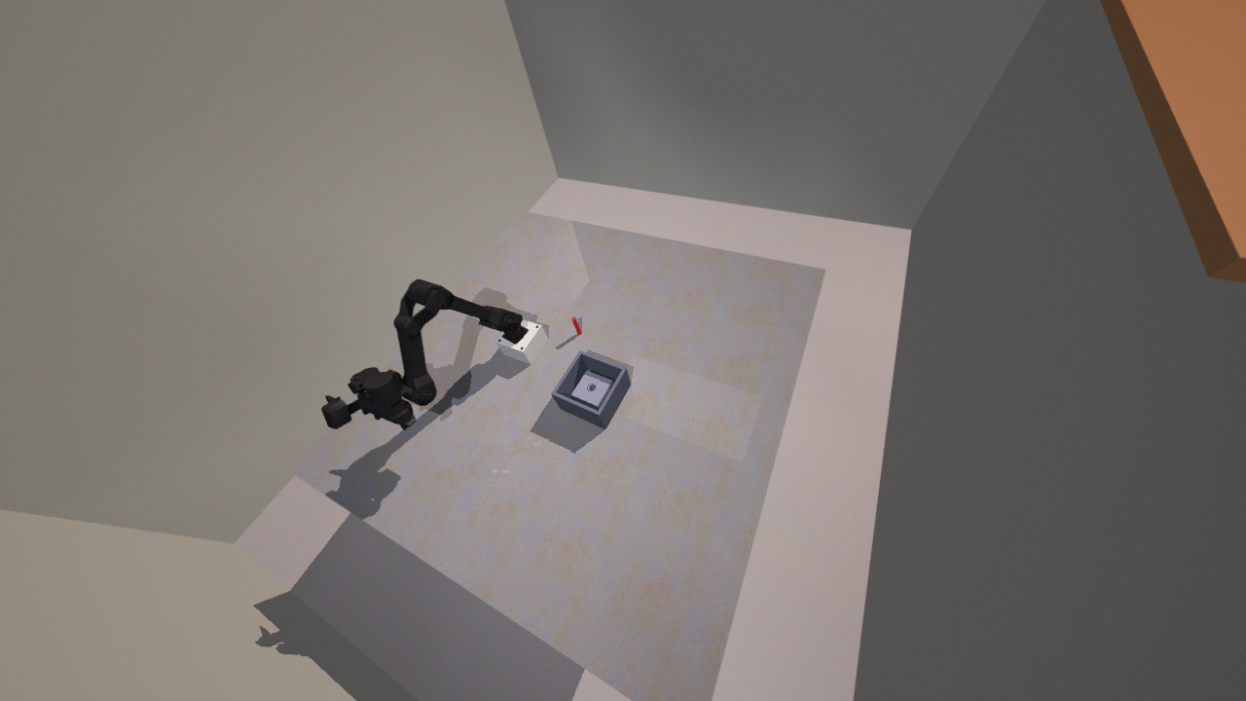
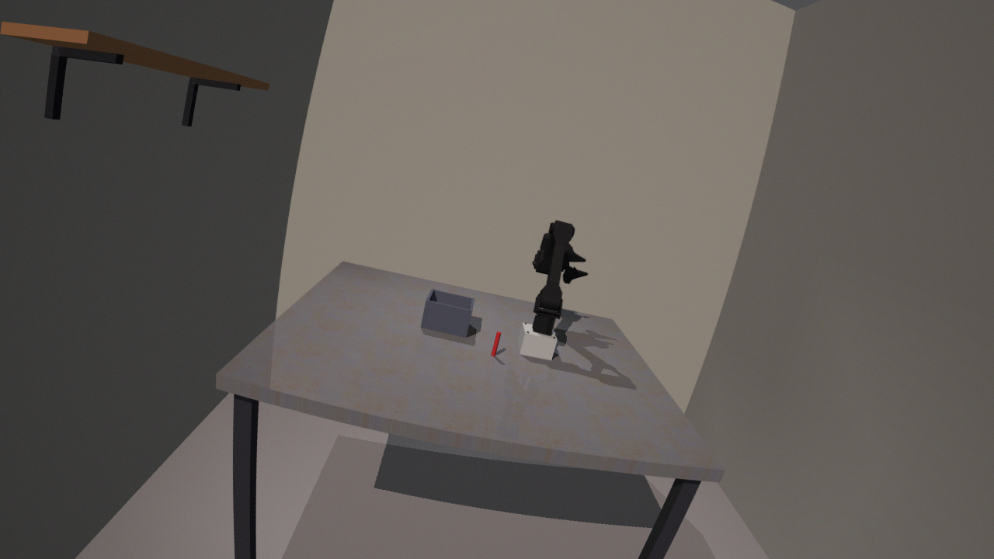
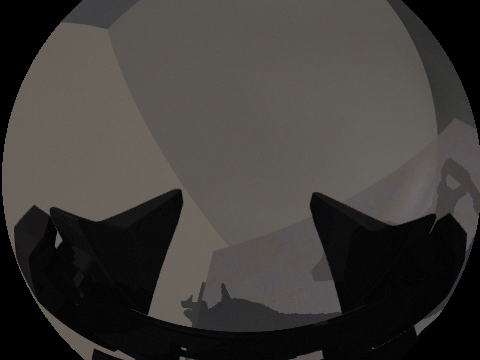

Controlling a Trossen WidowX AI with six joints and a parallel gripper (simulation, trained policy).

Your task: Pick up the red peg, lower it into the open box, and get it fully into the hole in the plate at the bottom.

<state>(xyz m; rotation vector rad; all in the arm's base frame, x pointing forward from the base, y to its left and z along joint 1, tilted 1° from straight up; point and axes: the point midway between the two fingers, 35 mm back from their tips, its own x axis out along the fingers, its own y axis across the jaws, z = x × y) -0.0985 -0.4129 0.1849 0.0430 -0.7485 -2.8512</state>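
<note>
Now: the red peg 56 cm to the left of my gripper tip, 27 cm ahead of it and 22 cm below it. Also, from my gripper tip: grey box (47 cm ahead, 39 cm to the left, 23 cm below); then light plate (47 cm ahead, 39 cm to the left, 21 cm below).
</note>
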